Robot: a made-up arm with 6 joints.
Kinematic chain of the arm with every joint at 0, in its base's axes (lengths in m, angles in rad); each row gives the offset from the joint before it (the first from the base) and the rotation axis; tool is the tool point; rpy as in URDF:
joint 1: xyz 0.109 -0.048 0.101 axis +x
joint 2: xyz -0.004 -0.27 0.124 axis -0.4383 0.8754 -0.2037
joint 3: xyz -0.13 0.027 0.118 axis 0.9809 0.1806 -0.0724
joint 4: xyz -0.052 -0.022 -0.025 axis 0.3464 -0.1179 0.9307
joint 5: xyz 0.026 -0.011 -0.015 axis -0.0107 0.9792 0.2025
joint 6: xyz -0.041 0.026 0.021 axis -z
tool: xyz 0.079 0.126 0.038 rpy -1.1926 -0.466 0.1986
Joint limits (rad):
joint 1: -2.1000..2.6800
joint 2: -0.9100..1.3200
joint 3: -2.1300..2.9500
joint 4: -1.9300..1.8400
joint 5: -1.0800..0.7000
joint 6: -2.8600..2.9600
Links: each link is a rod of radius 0.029 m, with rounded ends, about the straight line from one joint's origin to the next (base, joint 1, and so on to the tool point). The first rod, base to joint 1, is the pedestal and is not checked.
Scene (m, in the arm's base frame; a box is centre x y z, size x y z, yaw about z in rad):
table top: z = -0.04
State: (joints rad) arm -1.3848 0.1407 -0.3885 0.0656 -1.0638 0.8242
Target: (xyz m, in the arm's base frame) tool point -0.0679 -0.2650 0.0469
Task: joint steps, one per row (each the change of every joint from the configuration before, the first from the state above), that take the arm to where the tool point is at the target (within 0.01 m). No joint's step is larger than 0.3 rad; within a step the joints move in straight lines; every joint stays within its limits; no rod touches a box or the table.
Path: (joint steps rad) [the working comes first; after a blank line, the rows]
Joints at the target: 0.0434 -0.9100 -1.3156 0.4156 -1.0800 -0.3951
Straight joint move there: clear.

1: 0.2856 -0.2101 -0.1854 0.0700 -0.0032 -0.2439
2: 0.2857 -0.2102 -0.1854 0.0700 -0.0033 -0.2438
3: 0.2856 -0.2101 -0.1855 0.0700 -0.0032 -0.2439
4: 0.2857 -0.2102 -0.1854 0.0700 -0.0033 -0.2438
5: 0.2856 -0.2101 -0.1854 0.0700 -0.0032 -0.2439

